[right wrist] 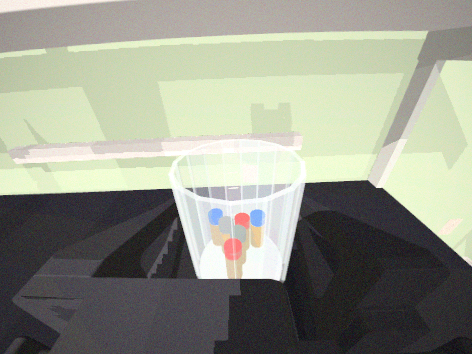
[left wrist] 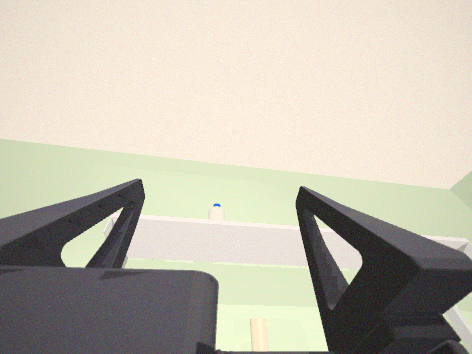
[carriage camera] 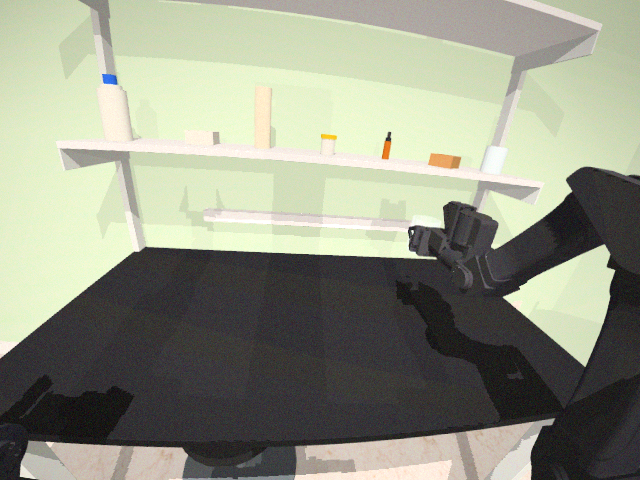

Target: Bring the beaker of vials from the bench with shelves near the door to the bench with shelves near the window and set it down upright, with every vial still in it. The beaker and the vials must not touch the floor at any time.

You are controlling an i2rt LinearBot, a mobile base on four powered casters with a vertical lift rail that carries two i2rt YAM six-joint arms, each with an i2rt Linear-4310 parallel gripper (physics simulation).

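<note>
A clear beaker (right wrist: 239, 201) (carriage camera: 426, 222) is held upright between the fingers of my right gripper (right wrist: 238, 197) (carriage camera: 416, 240). Several vials (right wrist: 233, 249) with red, blue and grey caps stand inside it. In the carriage view the beaker is mostly hidden behind the gripper, which is above the right back part of the black bench top (carriage camera: 232, 335) (right wrist: 50, 215); its shadow falls on the top. My left gripper (left wrist: 222, 191) is open and empty, tilted up toward the ceiling. Neither window nor door shows, so I cannot tell which bench this is.
Above the bench a shelf (carriage camera: 299, 156) holds a blue-capped bottle (carriage camera: 116, 113), a tall tan cylinder (carriage camera: 262, 117), a yellow-lidded jar (carriage camera: 327, 145), an orange box (carriage camera: 444, 160) and a pale cylinder (carriage camera: 493, 159). A rail (carriage camera: 310, 219) runs along the wall. A dark round object (carriage camera: 224, 454) is under the front edge.
</note>
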